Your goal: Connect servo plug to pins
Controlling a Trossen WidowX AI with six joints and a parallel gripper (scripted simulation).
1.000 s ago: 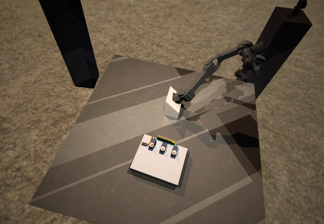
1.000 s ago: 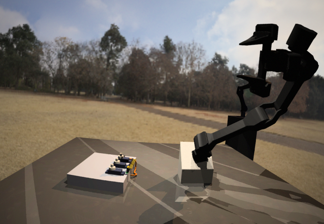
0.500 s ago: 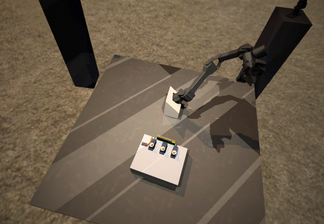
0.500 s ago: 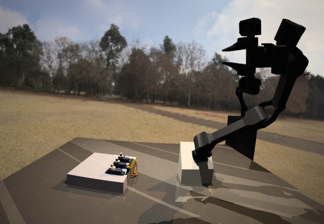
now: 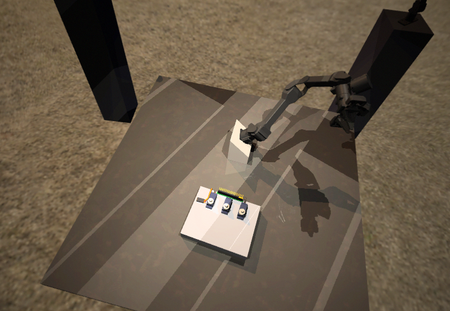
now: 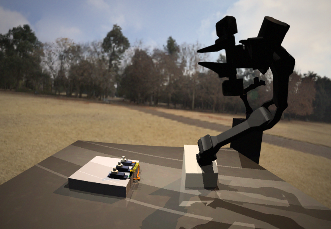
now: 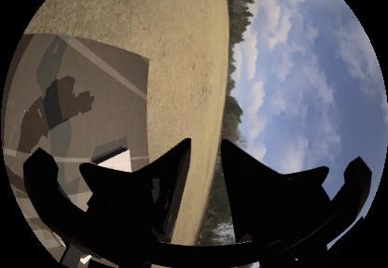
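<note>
My gripper tip is 27 cm short of the white printed holder, 44 cm to the left of it and 45 cm above it.
</note>
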